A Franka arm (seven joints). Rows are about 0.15 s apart.
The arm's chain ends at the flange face. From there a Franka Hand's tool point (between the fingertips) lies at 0.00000 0.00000 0.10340 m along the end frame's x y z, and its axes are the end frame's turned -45 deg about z.
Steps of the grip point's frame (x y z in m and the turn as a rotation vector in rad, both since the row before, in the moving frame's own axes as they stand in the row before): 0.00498 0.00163 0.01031 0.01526 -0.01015 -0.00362; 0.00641 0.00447 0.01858 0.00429 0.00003 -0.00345; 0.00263 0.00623 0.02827 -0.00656 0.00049 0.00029; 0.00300 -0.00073 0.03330 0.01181 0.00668 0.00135; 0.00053 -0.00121 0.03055 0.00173 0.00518 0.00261
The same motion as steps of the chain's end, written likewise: 0.00653 -0.00200 0.01033 0.00361 -0.01797 -0.00362; 0.00801 -0.00106 0.01858 0.00305 -0.00301 -0.00345; 0.00575 0.00210 0.02827 -0.00429 0.00499 0.00029; 0.00198 -0.00129 0.03331 0.01307 -0.00363 0.00135; -0.00073 -0.00073 0.03055 0.00489 0.00244 0.00261
